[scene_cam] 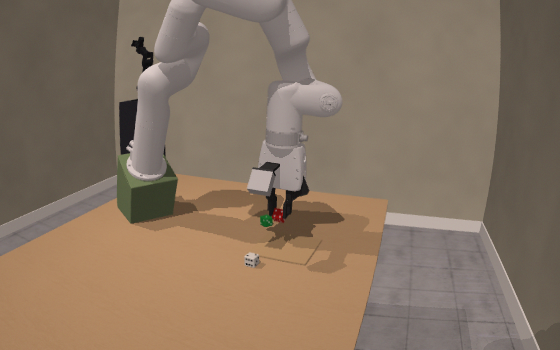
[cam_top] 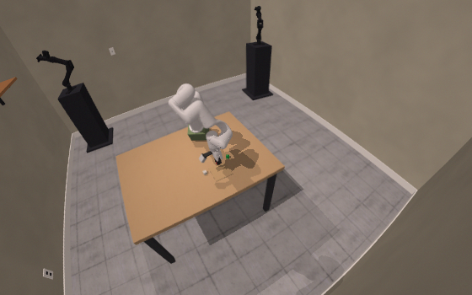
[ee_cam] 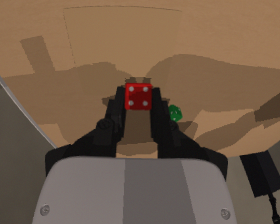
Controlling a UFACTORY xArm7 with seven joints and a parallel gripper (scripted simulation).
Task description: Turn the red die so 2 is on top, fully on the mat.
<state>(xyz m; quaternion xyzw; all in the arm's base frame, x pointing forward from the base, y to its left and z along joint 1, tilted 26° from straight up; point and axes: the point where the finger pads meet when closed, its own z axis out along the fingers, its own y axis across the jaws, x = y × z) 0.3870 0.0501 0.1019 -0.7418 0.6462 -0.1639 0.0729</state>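
The tan mat is 2 cm ahead of my hand and 10 cm below it. Also, from my hand: green die (9 cm behind, 11 cm to the left, 9 cm below); then white die (2 cm behind, 11 cm to the right, 9 cm below); then red die (2 cm below).
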